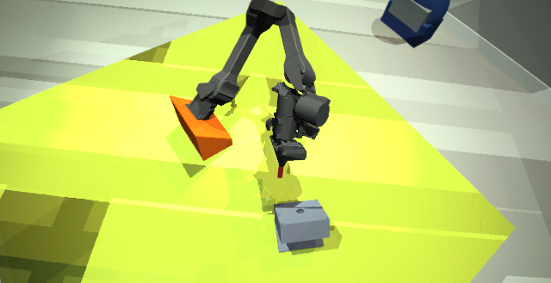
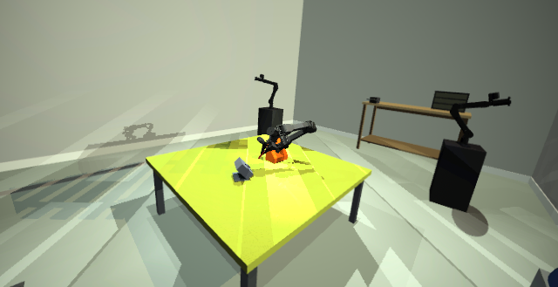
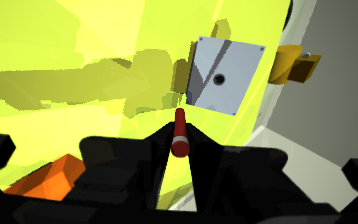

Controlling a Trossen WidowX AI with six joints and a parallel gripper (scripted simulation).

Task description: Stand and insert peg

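Now: gripper tip 140 mm short of the grey sloped panel, 40 mm to the left of it and 80 mm above it. Also, from my gripper tip: red peg 10 mm behind, 10 mm to the left, 10 mm above.
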